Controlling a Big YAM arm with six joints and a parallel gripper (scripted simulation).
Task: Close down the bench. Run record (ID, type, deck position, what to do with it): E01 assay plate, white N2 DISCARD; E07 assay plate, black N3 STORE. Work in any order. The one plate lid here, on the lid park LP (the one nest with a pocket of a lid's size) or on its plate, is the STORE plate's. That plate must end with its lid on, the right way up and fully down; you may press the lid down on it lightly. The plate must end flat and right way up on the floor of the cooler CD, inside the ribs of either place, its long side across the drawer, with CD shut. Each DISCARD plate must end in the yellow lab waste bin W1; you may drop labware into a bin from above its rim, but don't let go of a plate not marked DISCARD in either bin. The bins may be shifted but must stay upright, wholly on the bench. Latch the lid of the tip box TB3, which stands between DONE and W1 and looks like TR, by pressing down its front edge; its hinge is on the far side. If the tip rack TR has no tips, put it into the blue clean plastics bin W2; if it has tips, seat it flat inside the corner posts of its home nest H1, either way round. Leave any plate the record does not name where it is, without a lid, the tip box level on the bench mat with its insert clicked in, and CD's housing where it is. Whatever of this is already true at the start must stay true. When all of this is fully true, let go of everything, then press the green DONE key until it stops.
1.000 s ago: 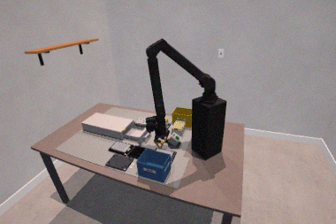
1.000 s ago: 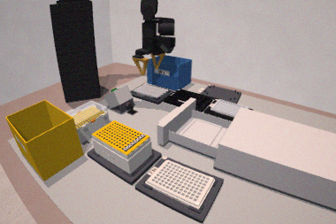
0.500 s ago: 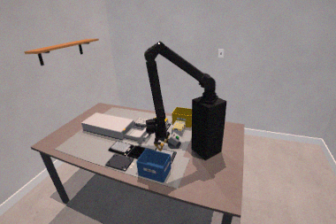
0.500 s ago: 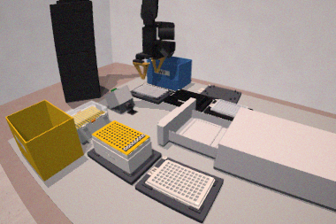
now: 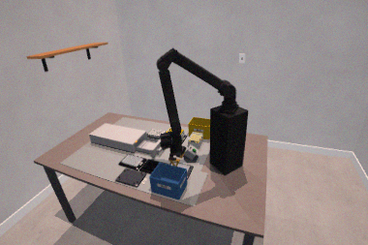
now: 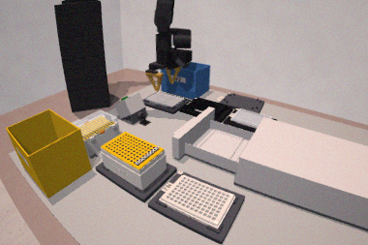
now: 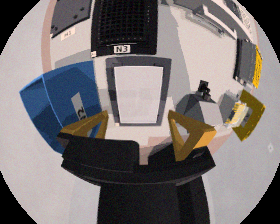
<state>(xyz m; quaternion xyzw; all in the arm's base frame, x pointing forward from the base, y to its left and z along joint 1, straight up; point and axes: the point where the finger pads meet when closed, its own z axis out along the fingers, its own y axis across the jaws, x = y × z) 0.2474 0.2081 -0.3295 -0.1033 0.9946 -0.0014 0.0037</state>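
My hand is 60 mm above the plate lid. Also, from my hand: DONE key block: 10 mm behind, 160 mm to the right, 20 mm below; dark lid park nest: 70 mm below; blue bin W2: 30 mm behind, 160 mm to the left, 40 mm below.
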